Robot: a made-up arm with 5 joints.
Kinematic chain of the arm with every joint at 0, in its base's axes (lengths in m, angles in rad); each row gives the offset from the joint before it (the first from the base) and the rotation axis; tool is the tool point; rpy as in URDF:
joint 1: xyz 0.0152 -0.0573 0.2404 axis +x
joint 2: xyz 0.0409 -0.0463 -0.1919 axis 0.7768 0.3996 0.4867
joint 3: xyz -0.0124 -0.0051 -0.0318 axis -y
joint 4: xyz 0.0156 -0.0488 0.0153 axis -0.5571 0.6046 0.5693
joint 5: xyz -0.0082 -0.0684 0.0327 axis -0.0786 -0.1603 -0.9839
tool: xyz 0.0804 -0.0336 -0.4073 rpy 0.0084 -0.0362 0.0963
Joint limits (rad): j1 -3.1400..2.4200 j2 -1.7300..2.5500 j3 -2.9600..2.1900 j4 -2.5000..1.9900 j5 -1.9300..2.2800
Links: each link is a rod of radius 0.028 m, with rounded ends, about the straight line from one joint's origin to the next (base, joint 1, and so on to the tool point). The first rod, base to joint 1, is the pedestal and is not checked.
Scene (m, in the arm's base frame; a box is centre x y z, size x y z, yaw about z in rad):
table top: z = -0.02
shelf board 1: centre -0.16 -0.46 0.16 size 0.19 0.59 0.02 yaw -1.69
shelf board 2: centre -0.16 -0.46 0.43 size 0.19 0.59 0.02 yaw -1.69
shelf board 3: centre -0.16 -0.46 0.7 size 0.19 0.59 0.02 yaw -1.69
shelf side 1: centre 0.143 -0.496 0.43 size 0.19 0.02 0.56 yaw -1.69
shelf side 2: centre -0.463 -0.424 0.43 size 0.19 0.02 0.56 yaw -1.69
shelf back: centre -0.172 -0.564 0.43 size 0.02 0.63 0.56 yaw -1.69
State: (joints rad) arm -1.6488 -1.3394 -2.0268 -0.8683 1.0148
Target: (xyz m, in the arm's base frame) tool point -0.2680 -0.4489 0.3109
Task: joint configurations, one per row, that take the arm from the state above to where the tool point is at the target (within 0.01 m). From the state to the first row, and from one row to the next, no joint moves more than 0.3 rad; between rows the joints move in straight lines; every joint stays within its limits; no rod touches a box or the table.
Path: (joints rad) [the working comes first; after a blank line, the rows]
Joints at the target: -2.1532 -1.6266 -2.5497 -0.8163 1.0236
Straight joint move there: clear.

1: -1.9010 -1.4830 -2.2883 -0.8423 1.0192
2: -2.1532 -1.6266 -2.5497 -0.8163 1.0236

